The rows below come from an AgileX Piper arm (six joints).
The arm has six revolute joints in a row. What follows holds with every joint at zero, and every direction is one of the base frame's.
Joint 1 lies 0.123 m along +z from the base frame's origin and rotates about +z.
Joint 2 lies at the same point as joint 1 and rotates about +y.
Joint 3 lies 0.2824 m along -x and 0.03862 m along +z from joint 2 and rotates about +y.
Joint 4 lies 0.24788 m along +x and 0.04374 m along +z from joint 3 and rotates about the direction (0.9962, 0, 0.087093).
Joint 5 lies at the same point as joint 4 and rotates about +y.
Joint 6 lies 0.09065 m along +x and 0.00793 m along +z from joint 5 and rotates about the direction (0.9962, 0, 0.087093).
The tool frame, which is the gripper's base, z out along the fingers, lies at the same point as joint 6; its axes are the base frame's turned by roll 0, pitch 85.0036 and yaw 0 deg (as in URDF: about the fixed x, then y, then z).
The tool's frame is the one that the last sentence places.
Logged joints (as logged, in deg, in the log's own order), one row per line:
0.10 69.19 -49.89 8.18 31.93 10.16
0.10 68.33 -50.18 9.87 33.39 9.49
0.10 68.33 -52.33 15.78 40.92 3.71
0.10 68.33 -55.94 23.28 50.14 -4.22
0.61 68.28 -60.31 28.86 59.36 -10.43
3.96 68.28 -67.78 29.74 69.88 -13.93
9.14 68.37 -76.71 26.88 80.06 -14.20
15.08 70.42 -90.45 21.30 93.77 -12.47
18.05 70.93 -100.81 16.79 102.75 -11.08
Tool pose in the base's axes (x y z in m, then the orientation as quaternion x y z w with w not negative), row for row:
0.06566 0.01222 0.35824 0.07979 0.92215 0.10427 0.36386
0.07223 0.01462 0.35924 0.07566 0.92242 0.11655 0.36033
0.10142 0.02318 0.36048 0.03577 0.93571 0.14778 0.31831
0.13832 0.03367 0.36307 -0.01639 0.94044 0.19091 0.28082
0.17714 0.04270 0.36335 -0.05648 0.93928 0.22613 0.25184
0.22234 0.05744 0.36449 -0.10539 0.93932 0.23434 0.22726
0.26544 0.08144 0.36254 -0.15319 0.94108 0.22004 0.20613
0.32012 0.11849 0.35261 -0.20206 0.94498 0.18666 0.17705
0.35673 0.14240 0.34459 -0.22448 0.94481 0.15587 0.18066
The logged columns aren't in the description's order. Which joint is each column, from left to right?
Columns, left to right: joint 1, joint 5, joint 3, joint 4, joint 2, joint 6.
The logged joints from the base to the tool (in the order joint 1, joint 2, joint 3, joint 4, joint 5, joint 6), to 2 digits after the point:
0.10 31.93 -49.89 8.18 69.19 10.16
0.10 33.39 -50.18 9.87 68.33 9.49
0.10 40.92 -52.33 15.78 68.33 3.71
0.10 50.14 -55.94 23.28 68.33 -4.22
0.61 59.36 -60.31 28.86 68.28 -10.43
3.96 69.88 -67.78 29.74 68.28 -13.93
9.14 80.06 -76.71 26.88 68.37 -14.20
15.08 93.77 -90.45 21.30 70.42 -12.47
18.05 102.75 -100.81 16.79 70.93 -11.08

